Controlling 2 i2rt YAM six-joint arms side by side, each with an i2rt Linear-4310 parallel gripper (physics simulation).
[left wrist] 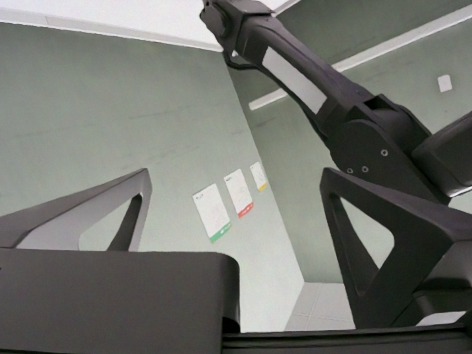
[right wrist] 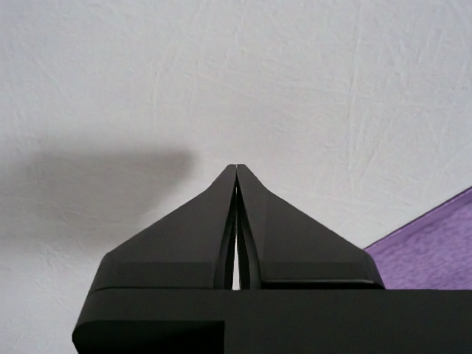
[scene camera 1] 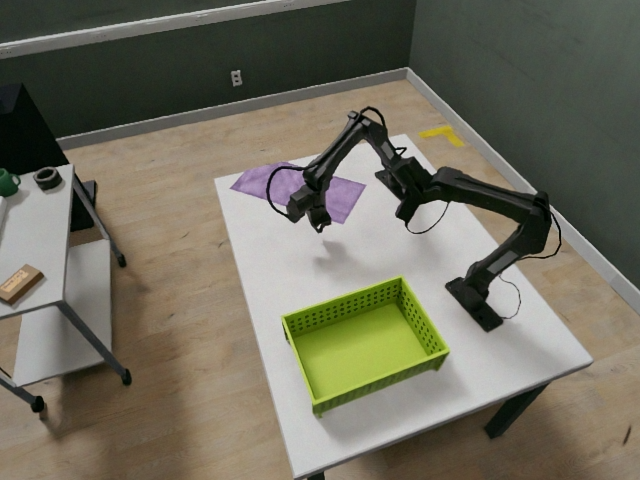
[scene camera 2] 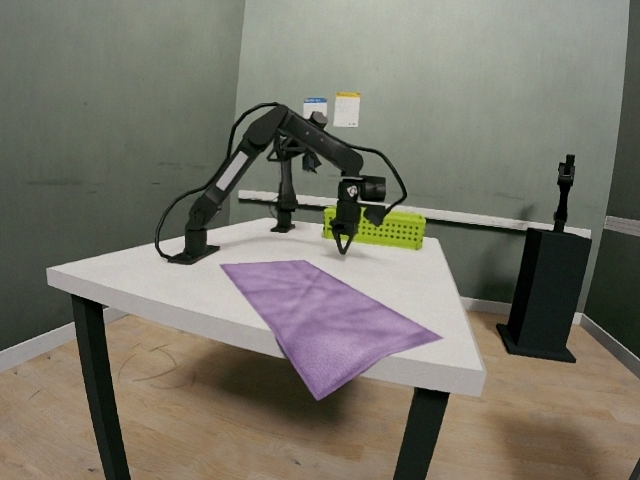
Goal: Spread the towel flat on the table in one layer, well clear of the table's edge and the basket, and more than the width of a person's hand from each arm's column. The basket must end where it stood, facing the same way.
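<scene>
The purple towel lies at the table's far end in scene camera 1. In scene camera 2 one corner hangs over the near edge; faint creases cross it. I cannot tell whether any part is doubled. The green basket stands upright and empty, apart from the towel. My right gripper is shut with nothing between its tips, above bare table beside the towel. My left gripper is open and empty, held high and pointing at the walls; it is partly hidden behind arm parts in scene camera 2.
The white table carries both arm columns, the left arm's base near the basket and the right arm's base near the towel. The right arm crosses the left wrist view. A side table stands apart at the left in scene camera 1.
</scene>
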